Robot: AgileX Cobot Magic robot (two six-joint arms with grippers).
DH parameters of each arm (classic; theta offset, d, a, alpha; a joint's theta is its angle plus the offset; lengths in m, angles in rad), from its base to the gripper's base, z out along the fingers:
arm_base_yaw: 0 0.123 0 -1.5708
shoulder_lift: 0.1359 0 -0.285 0
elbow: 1.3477 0 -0.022 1.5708
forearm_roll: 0 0.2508 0 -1.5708
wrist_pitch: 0 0 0.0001 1.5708
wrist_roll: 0 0.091 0 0
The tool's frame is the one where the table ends.
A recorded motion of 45 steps. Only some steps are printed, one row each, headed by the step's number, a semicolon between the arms.
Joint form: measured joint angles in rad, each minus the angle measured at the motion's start. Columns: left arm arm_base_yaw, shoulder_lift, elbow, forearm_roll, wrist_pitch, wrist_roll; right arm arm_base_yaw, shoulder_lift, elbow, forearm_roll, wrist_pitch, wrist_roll.
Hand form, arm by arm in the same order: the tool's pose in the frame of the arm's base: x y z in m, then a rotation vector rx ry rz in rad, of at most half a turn. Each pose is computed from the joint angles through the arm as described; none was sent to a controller.
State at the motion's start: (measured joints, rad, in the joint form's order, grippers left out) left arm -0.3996 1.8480 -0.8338 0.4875 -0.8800 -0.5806; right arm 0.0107 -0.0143 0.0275 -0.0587 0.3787 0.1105
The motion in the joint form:
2: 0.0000 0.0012 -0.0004 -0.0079 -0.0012 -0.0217; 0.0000 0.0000 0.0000 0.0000 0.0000 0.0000
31: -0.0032 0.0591 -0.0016 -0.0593 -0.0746 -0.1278; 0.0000 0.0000 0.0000 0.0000 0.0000 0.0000
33: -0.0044 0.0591 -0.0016 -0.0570 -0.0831 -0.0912; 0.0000 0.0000 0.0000 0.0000 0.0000 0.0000
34: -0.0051 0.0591 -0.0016 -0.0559 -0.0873 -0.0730; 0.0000 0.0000 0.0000 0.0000 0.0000 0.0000
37: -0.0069 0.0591 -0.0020 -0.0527 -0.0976 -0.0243; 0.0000 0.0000 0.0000 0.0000 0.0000 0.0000
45: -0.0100 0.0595 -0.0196 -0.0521 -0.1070 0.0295; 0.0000 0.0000 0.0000 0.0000 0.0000 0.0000
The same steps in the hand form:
2: 0.3257 -0.1727 0.1873 0.3831 1.6936 -0.8125; 0.0524 -0.0014 0.1707 0.0573 1.8740 0.0255
31: 0.3302 -0.1742 0.1735 0.2353 1.7102 -0.9249; 0.0524 -0.0014 0.1707 0.0573 1.8740 0.0255
33: 0.3298 -0.1749 0.1743 0.2697 1.6923 -0.9038; 0.0524 -0.0014 0.1707 0.0573 1.8740 0.0255
34: 0.3296 -0.1753 0.1746 0.2867 1.6833 -0.8933; 0.0524 -0.0014 0.1707 0.0573 1.8740 0.0255
37: 0.3291 -0.1762 0.1756 0.3315 1.6590 -0.8643; 0.0524 -0.0014 0.1707 0.0573 1.8740 0.0255
45: 0.3316 -0.1789 0.1805 0.3784 1.6156 -0.8317; 0.0524 -0.0014 0.1707 0.0573 1.8740 0.0255

